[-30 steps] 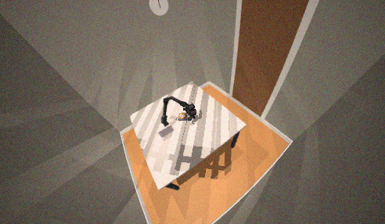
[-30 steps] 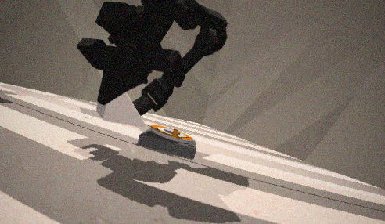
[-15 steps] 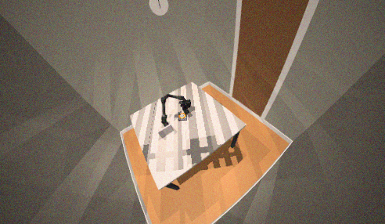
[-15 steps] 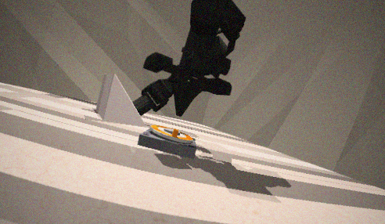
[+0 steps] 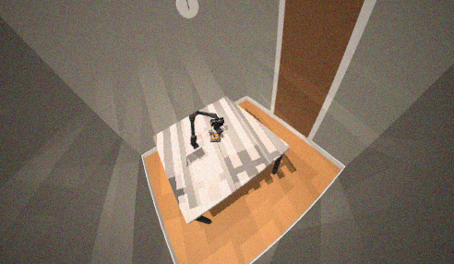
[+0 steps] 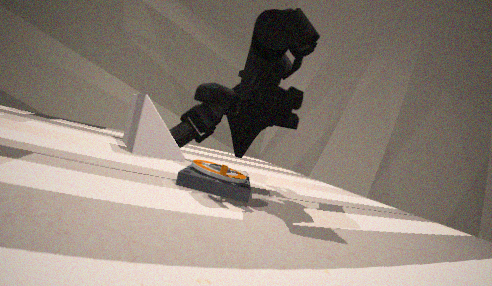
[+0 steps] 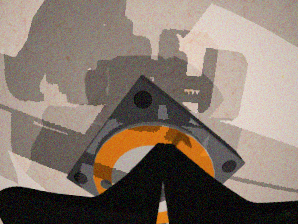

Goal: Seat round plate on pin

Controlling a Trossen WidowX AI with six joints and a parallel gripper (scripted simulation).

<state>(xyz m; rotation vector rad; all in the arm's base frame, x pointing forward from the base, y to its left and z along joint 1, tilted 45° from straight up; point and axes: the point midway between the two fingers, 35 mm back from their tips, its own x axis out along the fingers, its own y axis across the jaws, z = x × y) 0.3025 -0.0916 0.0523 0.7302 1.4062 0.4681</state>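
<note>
My gripper tip is 5 cm past the square base, 1 cm to the right of it and 5 cm above it.
</note>
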